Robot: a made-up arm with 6 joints.
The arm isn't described. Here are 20 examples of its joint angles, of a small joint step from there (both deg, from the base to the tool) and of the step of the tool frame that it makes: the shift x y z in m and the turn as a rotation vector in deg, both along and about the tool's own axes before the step.
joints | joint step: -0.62 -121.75 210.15 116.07 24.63 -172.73 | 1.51 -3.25 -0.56 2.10 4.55 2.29
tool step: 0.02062 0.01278 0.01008 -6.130 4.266 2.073
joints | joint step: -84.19 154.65 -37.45 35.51 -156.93 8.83 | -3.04 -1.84 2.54 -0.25 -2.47 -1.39
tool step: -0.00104 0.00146 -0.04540 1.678 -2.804 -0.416
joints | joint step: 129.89 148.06 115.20 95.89 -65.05 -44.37 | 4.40 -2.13 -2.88 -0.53 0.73 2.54
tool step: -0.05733 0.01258 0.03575 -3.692 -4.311 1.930
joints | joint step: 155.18 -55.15 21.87 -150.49 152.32 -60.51 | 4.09 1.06 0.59 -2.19 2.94 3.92
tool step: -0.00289 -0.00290 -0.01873 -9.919 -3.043 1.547
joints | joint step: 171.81 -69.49 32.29 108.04 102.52 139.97 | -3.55 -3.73 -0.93 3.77 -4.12 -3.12
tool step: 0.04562 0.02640 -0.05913 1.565 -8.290 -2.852
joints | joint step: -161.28 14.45 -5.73 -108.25 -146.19 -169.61 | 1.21 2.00 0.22 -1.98 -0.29 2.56
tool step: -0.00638 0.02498 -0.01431 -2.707 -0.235 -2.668
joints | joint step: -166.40 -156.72 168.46 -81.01 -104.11 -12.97 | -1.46 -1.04 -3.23 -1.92 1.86 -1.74
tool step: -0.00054 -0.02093 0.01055 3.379 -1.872 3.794
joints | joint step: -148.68 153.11 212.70 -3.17 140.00 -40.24 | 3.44 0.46 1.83 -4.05 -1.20 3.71
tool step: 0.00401 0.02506 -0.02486 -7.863 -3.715 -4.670
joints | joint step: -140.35 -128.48 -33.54 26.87 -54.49 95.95 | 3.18 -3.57 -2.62 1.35 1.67 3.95
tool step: 0.00263 0.04043 -0.01497 -2.305 -0.708 -2.495
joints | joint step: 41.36 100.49 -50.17 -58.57 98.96 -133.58 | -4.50 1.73 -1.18 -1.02 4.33 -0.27
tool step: -0.01754 0.00596 0.01582 -0.775 -2.552 1.640
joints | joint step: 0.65 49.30 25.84 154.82 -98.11 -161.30 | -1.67 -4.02 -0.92 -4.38 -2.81 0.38
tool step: 0.07064 -0.01402 0.02491 -1.158 -4.336 -6.708
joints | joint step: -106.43 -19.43 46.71 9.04 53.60 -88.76 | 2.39 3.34 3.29 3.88 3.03 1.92
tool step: -0.00316 -0.03120 -0.00878 -2.101 1.816 3.237
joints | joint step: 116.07 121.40 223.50 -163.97 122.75 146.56 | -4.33 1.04 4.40 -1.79 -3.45 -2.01
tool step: -0.02305 -0.04264 -0.00147 3.151 -6.947 2.178
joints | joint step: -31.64 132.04 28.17 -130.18 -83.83 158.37 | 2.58 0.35 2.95 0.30 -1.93 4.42
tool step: 0.02315 -0.01277 0.00075 -7.016 -2.130 3.502
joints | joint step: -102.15 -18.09 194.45 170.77 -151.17 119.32 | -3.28 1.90 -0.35 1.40 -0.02 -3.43
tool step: 0.00868 0.04674 -0.01562 4.331 -0.809 -3.380
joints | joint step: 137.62 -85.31 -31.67 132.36 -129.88 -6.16 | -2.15 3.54 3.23 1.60 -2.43 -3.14
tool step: -0.02158 -0.01193 0.02524 4.496 2.688 -3.627
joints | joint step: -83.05 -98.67 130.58 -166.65 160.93 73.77 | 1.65 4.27 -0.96 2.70 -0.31 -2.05
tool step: 0.06266 0.08216 -0.01523 5.653 -2.929 -4.366
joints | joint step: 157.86 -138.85 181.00 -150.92 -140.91 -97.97 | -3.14 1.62 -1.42 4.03 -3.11 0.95
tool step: -0.00902 -0.03483 0.01726 0.321 -1.425 0.898
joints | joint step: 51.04 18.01 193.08 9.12 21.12 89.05 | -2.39 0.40 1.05 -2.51 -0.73 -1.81
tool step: 0.00218 -0.00641 0.01762 4.782 -1.310 -0.198
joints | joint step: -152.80 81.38 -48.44 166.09 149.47 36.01 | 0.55 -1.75 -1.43 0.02 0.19 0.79
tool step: 0.01452 0.00273 -0.00226 -0.274 0.167 0.119
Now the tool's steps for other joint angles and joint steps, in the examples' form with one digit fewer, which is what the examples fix.
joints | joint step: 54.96 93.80 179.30 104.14 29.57 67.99 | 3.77 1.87 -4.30 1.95 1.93 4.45
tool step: 0.0172 -0.0310 0.0708 0.06 -5.22 -2.39
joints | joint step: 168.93 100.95 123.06 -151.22 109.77 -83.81 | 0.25 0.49 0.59 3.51 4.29 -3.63
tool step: 0.0066 0.0001 0.0056 4.76 2.90 4.32
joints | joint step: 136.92 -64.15 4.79 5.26 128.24 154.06 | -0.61 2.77 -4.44 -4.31 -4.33 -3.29
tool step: -0.0827 -0.0251 -0.0293 1.18 -8.79 8.10
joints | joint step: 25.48 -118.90 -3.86 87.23 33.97 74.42 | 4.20 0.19 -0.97 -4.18 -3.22 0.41
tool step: -0.0366 0.0599 -0.0034 6.89 4.65 3.96
